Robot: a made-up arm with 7 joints. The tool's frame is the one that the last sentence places.
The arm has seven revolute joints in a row. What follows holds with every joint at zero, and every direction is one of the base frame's.
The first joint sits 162.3 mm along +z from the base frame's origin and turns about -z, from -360 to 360 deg.
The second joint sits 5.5 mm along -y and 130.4 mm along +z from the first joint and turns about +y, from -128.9 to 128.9 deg.
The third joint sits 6.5 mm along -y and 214.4 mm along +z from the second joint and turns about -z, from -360 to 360 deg.
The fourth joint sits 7 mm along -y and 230.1 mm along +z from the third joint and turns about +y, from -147.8 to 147.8 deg.
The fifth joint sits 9.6 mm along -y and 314.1 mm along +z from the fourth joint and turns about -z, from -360 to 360 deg.
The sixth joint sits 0.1 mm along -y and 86 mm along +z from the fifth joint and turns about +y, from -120.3 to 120.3 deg.
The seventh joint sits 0.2 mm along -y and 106.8 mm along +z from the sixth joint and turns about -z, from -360 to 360 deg.
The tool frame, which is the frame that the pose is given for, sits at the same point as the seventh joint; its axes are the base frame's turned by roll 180, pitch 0 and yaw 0 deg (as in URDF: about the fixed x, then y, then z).
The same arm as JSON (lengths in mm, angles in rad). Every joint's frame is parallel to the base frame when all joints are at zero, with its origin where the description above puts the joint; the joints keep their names.
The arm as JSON. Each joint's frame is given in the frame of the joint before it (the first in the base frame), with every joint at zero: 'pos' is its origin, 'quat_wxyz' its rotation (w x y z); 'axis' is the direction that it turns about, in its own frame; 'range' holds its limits. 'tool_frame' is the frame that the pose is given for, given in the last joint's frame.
{
  "length_unit": "mm",
  "angle_unit": "rad",
  "joints": [
    {
      "joint": "joint 1",
      "pos": [
        0.0,
        0.0,
        162.3
      ],
      "quat_wxyz": [
        1.0,
        0.0,
        0.0,
        0.0
      ],
      "axis": "-z",
      "range": [
        -6.2832,
        6.2832
      ]
    },
    {
      "joint": "joint 2",
      "pos": [
        0.0,
        -5.5,
        130.4
      ],
      "quat_wxyz": [
        1.0,
        0.0,
        0.0,
        0.0
      ],
      "axis": "+y",
      "range": [
        -2.2497,
        2.2497
      ]
    },
    {
      "joint": "joint 3",
      "pos": [
        0.0,
        -6.5,
        214.4
      ],
      "quat_wxyz": [
        1.0,
        0.0,
        0.0,
        0.0
      ],
      "axis": "-z",
      "range": [
        -6.2832,
        6.2832
      ]
    },
    {
      "joint": "joint 4",
      "pos": [
        0.0,
        -7.0,
        230.1
      ],
      "quat_wxyz": [
        1.0,
        0.0,
        0.0,
        0.0
      ],
      "axis": "+y",
      "range": [
        -2.5796,
        2.5796
      ]
    },
    {
      "joint": "joint 5",
      "pos": [
        0.0,
        -9.6,
        314.1
      ],
      "quat_wxyz": [
        1.0,
        0.0,
        0.0,
        0.0
      ],
      "axis": "-z",
      "range": [
        -6.2832,
        6.2832
      ]
    },
    {
      "joint": "joint 6",
      "pos": [
        0.0,
        -0.1,
        86.0
      ],
      "quat_wxyz": [
        1.0,
        0.0,
        0.0,
        0.0
      ],
      "axis": "+y",
      "range": [
        -2.0996,
        2.0996
      ]
    },
    {
      "joint": "joint 7",
      "pos": [
        0.0,
        -0.2,
        106.8
      ],
      "quat_wxyz": [
        1.0,
        0.0,
        0.0,
        0.0
      ],
      "axis": "-z",
      "range": [
        -6.2832,
        6.2832
      ]
    }
  ],
  "tool_frame": {
    "pos": [
      0.0,
      0.0,
      0.0
    ],
    "quat_wxyz": [
      0.0,
      1.0,
      0.0,
      0.0
    ]
  }
}

